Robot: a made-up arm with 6 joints.
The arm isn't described. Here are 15 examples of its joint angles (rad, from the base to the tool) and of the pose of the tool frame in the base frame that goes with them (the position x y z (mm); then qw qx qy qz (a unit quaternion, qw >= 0)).
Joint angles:
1: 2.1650 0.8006 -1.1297 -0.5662 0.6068 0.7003
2: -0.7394 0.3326 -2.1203 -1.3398 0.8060 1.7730
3: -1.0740 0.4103 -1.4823 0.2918 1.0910 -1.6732
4: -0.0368 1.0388 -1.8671 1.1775 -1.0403 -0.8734
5: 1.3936 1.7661 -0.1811 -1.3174 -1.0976 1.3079
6: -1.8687 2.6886 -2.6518 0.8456 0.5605 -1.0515
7: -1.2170 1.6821 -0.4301 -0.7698 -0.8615 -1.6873
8: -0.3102 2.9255 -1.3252 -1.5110 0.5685 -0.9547
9: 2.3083 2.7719 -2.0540 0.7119 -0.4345 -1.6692
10: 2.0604 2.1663 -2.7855 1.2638 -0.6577 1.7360
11: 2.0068 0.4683 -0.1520 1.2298 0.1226 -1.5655
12: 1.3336 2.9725 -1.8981 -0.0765 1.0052 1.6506
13: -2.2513 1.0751 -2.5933 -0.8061 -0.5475 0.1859
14: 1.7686 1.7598 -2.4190 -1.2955 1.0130 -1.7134
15: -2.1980 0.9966 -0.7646 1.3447 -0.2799 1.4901
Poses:
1: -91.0 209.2 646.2 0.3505 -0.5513 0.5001 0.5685
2: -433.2 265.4 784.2 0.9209 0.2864 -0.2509 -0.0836
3: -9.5 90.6 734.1 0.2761 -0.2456 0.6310 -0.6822
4: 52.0 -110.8 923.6 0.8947 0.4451 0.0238 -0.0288
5: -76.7 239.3 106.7 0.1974 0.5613 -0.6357 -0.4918
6: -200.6 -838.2 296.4 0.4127 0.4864 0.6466 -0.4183
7: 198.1 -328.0 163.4 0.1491 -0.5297 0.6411 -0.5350
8: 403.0 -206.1 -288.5 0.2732 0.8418 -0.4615 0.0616
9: -528.0 637.1 24.9 0.5372 -0.7991 0.0143 0.2696
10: -206.8 557.5 812.3 0.6631 -0.3886 -0.1479 -0.6224
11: -89.5 155.1 298.6 0.3719 -0.7459 0.2760 0.4786
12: 142.1 550.3 -239.0 0.0108 0.1278 0.9691 -0.2106
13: 188.9 151.7 1017.2 0.1258 -0.2821 0.0023 -0.9511
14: 20.7 463.6 838.9 0.5003 -0.6343 -0.0514 -0.5871
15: -228.1 -251.9 487.7 0.6698 0.3543 -0.6428 0.1125
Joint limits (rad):
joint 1: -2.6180..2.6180
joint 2: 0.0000..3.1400
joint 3: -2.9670..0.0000
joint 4: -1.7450..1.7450
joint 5: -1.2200..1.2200
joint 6: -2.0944..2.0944
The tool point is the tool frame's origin. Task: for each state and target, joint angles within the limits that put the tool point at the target. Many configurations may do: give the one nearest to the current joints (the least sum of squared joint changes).
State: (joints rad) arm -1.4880 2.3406 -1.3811 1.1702 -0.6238 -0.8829
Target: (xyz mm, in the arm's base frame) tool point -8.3 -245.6 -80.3
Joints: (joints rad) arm -1.3374 2.3353 -0.4302 1.2838 -0.5175 -0.8829
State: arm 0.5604 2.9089 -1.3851 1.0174 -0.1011 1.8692
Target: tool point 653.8 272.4 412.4
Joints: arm 0.4250 1.9908 -1.6444 1.0116 -0.1851 1.8692
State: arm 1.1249 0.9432 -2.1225 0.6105 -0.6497 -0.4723
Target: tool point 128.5 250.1 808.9
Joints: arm 1.2545 1.0845 -1.4042 0.6549 -0.5615 -0.4723
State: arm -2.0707 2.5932 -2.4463 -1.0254 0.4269 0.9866
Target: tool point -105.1 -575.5 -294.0
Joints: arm -1.6582 3.0246 -1.7850 -0.9169 0.5276 0.9866
